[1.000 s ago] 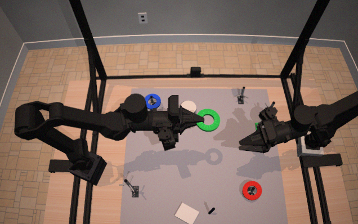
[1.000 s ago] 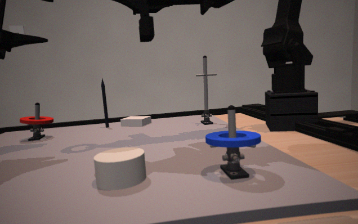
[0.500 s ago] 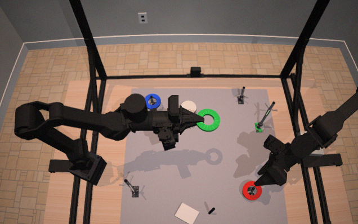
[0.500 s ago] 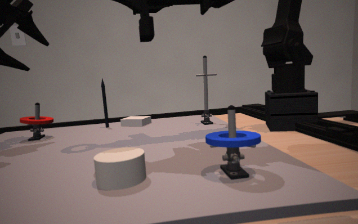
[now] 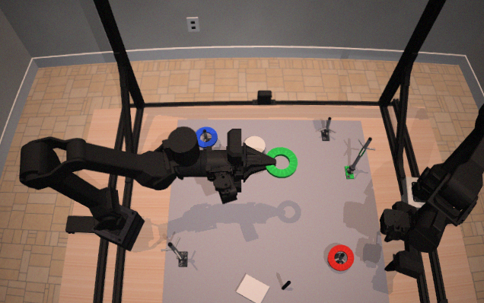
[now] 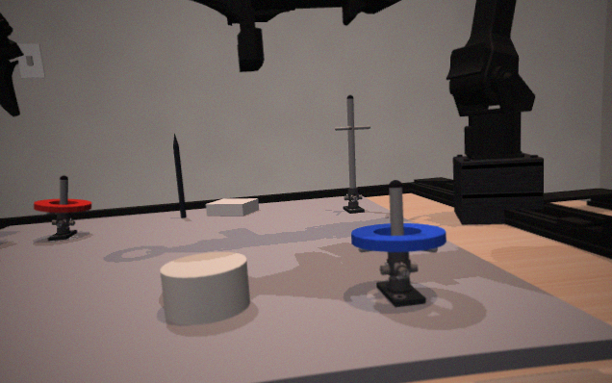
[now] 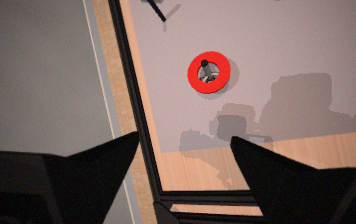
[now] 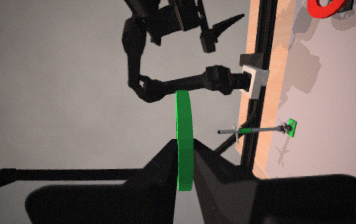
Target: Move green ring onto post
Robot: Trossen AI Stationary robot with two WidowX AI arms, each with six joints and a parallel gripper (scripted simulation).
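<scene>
Now: right hand 50 mm to the right of the green ring. Round my right hand: blue ring 250 mm below, 230 mm behind, 120 mm to the right; white block 290 mm below, 230 mm ahead, 30 mm to the right; black rod 230 mm ahead, 200 mm below, 50 mm to the left.
</scene>
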